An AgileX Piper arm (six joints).
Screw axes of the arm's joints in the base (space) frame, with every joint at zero. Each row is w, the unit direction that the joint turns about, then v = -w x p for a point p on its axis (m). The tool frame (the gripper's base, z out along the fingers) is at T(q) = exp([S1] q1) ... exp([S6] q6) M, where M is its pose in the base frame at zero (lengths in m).
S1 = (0, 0, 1, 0, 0, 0)
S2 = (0, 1, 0, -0.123, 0, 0)
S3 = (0, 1, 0, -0.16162, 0, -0.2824)
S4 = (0.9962, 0, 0.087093, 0, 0.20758, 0)
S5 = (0, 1, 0, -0.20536, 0, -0.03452)
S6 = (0.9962, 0, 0.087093, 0, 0.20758, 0)
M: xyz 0.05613 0 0.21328 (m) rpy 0 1.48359 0 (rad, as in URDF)
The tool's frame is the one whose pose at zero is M.
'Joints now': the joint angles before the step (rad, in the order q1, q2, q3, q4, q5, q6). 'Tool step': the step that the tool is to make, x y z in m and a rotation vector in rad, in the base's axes. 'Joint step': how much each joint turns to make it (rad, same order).
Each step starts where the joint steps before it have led.
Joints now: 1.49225 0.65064 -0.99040 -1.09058 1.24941 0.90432
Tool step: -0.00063 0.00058 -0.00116 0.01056 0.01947 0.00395
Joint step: -0.00009 0.00000 0.00002 0.01671 -0.00008 0.01072
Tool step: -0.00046 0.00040 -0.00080 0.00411 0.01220 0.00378
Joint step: 0.00010 0.00000 -0.00004 0.01169 0.00010 0.00379
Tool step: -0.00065 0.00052 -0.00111 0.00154 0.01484 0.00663
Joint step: -0.00018 -0.00014 0.00004 0.01632 -0.00015 0.00024
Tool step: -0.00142 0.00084 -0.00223 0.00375 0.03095 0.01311
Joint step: 0.00036 -0.00086 0.00000 0.03328 0.00090 0.00111
